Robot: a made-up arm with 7 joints.
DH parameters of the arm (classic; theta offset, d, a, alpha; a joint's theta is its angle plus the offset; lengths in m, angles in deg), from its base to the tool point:
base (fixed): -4.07 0 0 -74.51
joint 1: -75.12 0.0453 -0.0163 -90
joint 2: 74 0.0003 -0.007 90
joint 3: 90 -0.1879 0.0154 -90
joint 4: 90 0.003 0.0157 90
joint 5: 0 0.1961 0.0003 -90
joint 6: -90 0 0.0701 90
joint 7: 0 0.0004 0 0
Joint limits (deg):
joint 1: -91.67..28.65
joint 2: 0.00..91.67
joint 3: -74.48..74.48
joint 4: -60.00..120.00
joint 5: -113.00..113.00
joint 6: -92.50..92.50
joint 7: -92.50..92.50
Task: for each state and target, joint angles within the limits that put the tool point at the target. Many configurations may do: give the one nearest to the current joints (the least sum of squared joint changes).
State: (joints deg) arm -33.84 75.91 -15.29 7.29 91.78 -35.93 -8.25
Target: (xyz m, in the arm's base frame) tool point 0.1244 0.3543 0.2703
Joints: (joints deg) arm -73.95 91.67 31.91 37.02 94.64 -14.95 -8.25
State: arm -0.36 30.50 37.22 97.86 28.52 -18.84 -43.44
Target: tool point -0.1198 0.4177 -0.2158
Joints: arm 6.40 60.19 35.20 104.54 27.20 -26.56 -43.44
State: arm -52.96 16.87 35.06 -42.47 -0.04 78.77 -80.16
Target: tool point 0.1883 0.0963 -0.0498
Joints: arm -17.25 7.95 22.31 -60.00 -20.86 92.50 -80.16
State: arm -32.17 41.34 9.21 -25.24 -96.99 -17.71 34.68
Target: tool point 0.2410 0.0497 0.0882
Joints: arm -42.51 40.89 -0.61 -35.53 -96.47 -13.88 34.68
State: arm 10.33 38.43 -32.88 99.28 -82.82 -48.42 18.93
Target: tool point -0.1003 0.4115 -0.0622
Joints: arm 10.66 56.36 -34.71 120.00 -92.77 -81.41 18.93
